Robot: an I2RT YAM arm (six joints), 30 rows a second.
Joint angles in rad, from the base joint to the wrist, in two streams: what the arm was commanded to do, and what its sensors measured. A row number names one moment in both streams.
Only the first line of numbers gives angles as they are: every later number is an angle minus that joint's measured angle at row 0.
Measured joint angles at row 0:
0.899 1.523 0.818 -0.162 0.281 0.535
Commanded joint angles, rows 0 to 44:
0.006 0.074 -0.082 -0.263 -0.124 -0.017
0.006 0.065 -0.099 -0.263 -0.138 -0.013
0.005 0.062 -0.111 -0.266 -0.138 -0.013
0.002 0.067 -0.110 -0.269 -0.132 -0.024
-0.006 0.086 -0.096 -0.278 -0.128 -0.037
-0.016 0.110 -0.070 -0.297 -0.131 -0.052
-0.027 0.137 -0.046 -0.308 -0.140 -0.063
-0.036 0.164 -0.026 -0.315 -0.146 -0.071
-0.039 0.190 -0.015 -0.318 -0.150 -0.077
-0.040 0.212 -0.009 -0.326 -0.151 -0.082
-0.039 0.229 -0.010 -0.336 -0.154 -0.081
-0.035 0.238 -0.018 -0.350 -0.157 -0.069
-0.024 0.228 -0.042 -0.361 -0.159 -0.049
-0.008 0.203 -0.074 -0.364 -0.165 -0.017
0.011 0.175 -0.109 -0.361 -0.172 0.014
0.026 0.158 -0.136 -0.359 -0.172 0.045
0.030 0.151 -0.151 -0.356 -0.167 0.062
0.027 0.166 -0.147 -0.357 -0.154 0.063
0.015 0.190 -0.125 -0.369 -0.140 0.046
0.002 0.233 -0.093 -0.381 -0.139 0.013
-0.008 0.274 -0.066 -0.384 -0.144 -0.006
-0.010 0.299 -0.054 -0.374 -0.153 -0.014
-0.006 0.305 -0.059 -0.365 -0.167 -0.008
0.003 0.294 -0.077 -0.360 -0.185 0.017
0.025 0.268 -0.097 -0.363 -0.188 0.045
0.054 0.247 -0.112 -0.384 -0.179 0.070
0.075 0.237 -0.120 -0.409 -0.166 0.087
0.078 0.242 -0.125 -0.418 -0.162 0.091
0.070 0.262 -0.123 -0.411 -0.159 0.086
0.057 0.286 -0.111 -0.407 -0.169 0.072
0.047 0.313 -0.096 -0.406 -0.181 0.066
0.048 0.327 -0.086 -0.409 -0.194 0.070
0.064 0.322 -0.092 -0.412 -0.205 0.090
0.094 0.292 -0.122 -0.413 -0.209 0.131
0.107 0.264 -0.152 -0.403 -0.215 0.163
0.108 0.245 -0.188 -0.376 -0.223 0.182
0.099 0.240 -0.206 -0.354 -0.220 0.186
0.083 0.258 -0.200 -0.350 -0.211 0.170
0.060 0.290 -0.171 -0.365 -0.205 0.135
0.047 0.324 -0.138 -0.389 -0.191 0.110
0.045 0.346 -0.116 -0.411 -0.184 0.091
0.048 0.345 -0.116 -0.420 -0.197 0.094
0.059 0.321 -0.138 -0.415 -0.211 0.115
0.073 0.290 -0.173 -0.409 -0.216 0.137
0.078 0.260 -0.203 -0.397 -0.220 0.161
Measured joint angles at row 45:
0.053 0.095 0.000 0.021 0.098 0.097
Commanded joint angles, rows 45 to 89:
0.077 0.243 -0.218 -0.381 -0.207 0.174
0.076 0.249 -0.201 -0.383 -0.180 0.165
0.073 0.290 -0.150 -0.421 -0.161 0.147
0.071 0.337 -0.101 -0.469 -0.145 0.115
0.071 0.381 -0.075 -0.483 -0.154 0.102
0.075 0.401 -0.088 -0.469 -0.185 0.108
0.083 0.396 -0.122 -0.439 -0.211 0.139
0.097 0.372 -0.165 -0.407 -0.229 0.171
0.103 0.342 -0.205 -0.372 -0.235 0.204
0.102 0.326 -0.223 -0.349 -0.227 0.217
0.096 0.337 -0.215 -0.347 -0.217 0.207
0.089 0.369 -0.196 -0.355 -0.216 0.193
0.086 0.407 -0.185 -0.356 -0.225 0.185
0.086 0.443 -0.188 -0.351 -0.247 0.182
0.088 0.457 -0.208 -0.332 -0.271 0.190
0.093 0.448 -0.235 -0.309 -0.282 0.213
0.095 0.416 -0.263 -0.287 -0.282 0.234
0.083 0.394 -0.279 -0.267 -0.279 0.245
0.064 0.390 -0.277 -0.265 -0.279 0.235
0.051 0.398 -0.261 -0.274 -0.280 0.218
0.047 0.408 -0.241 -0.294 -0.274 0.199
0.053 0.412 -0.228 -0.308 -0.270 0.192
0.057 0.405 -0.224 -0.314 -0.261 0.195
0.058 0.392 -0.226 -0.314 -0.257 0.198
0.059 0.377 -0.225 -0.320 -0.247 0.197
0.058 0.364 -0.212 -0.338 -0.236 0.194
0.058 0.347 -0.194 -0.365 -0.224 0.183
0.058 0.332 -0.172 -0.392 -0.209 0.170
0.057 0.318 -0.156 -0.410 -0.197 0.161
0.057 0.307 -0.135 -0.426 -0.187 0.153
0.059 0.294 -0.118 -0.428 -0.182 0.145
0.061 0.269 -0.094 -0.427 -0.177 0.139
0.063 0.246 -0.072 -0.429 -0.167 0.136
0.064 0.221 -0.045 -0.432 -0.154 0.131
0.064 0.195 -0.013 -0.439 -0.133 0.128
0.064 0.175 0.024 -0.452 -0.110 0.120
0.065 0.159 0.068 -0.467 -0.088 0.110
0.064 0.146 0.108 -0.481 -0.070 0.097
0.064 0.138 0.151 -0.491 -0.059 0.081
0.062 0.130 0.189 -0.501 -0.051 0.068
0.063 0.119 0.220 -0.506 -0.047 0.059
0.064 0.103 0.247 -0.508 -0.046 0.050
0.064 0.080 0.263 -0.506 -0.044 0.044
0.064 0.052 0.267 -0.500 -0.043 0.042
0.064 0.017 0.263 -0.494 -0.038 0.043
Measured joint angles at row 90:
0.064 0.100 0.235 -0.408 -0.021 0.069
